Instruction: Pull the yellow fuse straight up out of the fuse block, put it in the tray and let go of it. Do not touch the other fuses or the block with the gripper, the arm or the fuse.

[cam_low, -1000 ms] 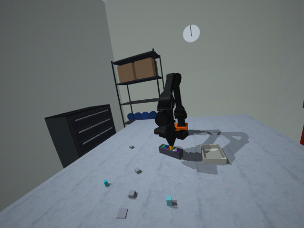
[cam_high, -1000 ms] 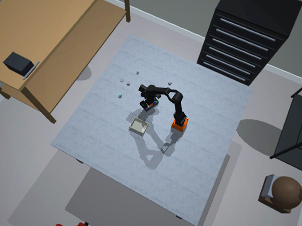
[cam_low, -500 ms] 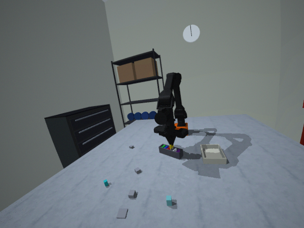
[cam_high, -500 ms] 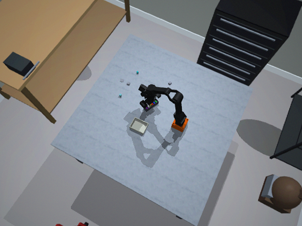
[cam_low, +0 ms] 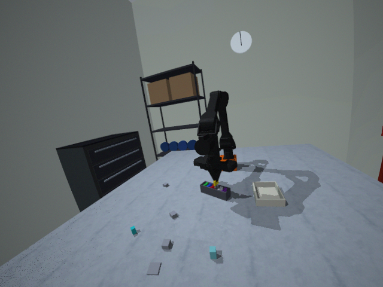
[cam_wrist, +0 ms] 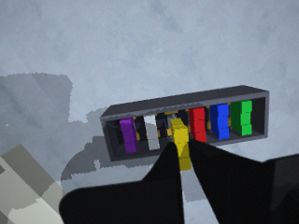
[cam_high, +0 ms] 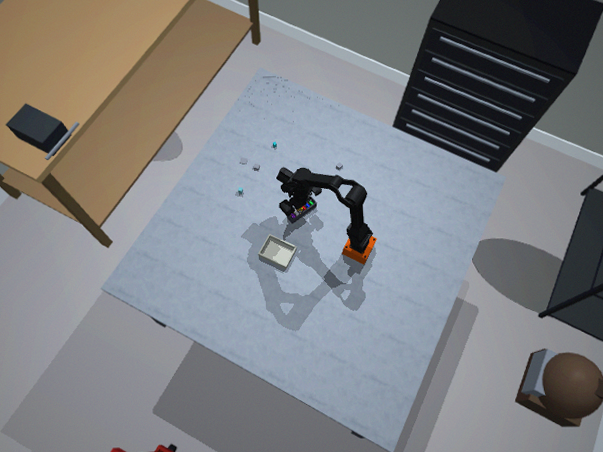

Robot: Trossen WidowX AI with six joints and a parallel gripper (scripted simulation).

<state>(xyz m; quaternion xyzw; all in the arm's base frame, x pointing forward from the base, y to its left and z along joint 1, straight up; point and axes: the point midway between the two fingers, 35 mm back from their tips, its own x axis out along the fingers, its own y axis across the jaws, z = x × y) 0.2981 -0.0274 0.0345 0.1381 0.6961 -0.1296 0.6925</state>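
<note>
The cream tray lies 210 mm to the left of my gripper tip, 70 mm below it and 10 mm behind it. Also, from my gripper tip: yellow fuse 10 mm below.
</note>
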